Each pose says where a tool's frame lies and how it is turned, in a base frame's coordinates. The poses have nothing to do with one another.
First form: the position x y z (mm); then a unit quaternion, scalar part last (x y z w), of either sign.
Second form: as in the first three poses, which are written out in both.
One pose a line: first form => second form
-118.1, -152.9, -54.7, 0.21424, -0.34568, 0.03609, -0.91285 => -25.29, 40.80, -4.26, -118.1, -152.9, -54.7
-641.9, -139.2, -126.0, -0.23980, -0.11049, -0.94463, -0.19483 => 38.51, 17.75, 151.72, -641.9, -139.2, -126.0
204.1, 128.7, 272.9, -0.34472, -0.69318, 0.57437, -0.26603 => 53.33, 107.25, -88.87, 204.1, 128.7, 272.9
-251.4, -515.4, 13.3, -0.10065, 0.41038, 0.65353, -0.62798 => 13.22, -53.89, -85.82, -251.4, -515.4, 13.3
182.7, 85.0, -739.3, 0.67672, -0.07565, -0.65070, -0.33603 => -101.11, 11.30, 97.23, 182.7, 85.0, -739.3
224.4, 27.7, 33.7, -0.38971, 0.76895, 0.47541, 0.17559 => -63.25, 124.80, 77.16, 224.4, 27.7, 33.7
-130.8, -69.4, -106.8, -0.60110, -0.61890, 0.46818, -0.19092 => 96.75, 99.61, -75.35, -130.8, -69.4, -106.8
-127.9, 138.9, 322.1, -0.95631, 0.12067, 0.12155, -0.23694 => 150.20, -18.95, -19.09, -127.9, 138.9, 322.1
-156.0, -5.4, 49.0, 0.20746, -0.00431, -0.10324, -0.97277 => -23.99, 0.50, 11.94, -156.0, -5.4, 49.0
